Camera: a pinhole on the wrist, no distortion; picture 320 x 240 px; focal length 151.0 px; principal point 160.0 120.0 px. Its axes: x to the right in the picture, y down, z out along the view. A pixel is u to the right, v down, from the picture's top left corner.
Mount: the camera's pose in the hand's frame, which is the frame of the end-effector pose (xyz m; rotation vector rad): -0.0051 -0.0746 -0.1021 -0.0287 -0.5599 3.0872
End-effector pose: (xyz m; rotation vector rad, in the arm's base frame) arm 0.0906 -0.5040 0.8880 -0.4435 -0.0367 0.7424
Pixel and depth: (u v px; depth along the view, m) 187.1 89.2 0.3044
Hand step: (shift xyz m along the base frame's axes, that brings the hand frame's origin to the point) -0.0071 -0.0461 0.2423
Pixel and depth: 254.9 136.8 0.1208
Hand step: 0.0207 -0.1369 0.0667
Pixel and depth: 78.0 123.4 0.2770
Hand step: 0.1897 0.0361 0.1979
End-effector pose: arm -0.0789 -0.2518 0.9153 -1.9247 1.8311 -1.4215
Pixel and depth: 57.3 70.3 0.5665
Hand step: 0.3457 -0.5269 -0.0149
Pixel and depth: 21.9 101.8 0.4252
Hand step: 0.2776 -0.4244 0.1371
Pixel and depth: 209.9 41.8 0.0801
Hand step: 0.0425 0.0502 0.0315
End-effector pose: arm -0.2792 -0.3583 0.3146 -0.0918 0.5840 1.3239
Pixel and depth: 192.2 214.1 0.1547
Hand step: 0.2012 -0.0907 -0.0315
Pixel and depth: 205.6 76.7 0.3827
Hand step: 0.1842 -0.0276 0.2800
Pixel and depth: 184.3 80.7 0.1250
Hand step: 0.0873 -0.0374 0.0117
